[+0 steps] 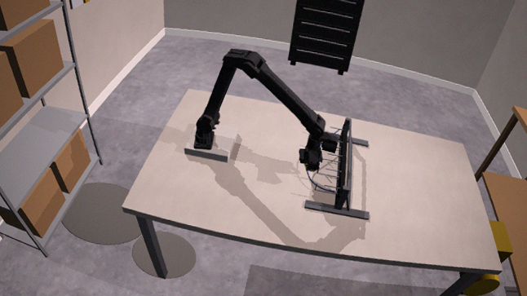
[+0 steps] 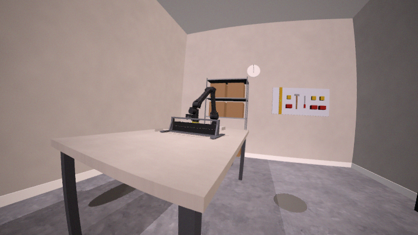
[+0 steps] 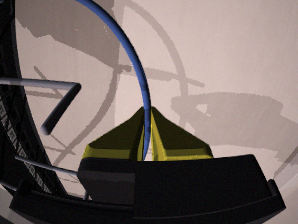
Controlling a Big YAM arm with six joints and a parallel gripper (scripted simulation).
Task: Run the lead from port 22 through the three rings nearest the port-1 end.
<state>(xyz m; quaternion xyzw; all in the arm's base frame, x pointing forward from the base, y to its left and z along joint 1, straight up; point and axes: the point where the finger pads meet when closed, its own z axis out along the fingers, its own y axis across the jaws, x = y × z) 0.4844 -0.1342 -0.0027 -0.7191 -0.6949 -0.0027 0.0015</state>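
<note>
Right now my hand is 170 mm short of the dark rack, 30 mm to the right of it and 30 mm below it.
</note>
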